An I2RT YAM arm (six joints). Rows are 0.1 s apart.
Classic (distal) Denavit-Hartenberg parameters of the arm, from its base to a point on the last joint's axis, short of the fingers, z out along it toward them. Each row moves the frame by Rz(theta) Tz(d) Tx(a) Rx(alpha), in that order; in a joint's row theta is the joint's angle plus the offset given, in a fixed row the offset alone. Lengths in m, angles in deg.
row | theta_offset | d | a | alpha
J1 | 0 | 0.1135 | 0.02 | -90
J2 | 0 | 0 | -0.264 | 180
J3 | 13.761 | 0 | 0.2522 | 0
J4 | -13.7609 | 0 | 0.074 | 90
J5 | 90 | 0 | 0 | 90
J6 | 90 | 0.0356 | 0 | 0
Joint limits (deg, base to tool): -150..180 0..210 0..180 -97..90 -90..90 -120..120
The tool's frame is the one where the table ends.
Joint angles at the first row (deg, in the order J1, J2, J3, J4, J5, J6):
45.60, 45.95, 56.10, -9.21, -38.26, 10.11
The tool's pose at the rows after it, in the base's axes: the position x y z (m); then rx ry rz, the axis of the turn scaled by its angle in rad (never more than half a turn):
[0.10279 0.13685 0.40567 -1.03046 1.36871 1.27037]
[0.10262 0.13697 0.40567 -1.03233 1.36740 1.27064]
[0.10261 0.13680 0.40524 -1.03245 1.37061 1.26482]
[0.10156 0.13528 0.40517 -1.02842 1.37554 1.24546]
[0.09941 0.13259 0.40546 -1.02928 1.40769 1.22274]
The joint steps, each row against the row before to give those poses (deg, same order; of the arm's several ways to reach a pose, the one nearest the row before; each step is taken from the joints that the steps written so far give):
0.05, 0.07, -0.29, 0.21, -0.24, 0.59
0.07, 0.00, 0.00, 0.00, -0.02, -0.07
-0.01, -0.04, 0.00, -0.30, 0.22, -0.26
0.05, -0.40, 0.09, -0.90, 0.89, -0.70
0.06, -0.41, 0.87, -3.25, 1.05, -0.92

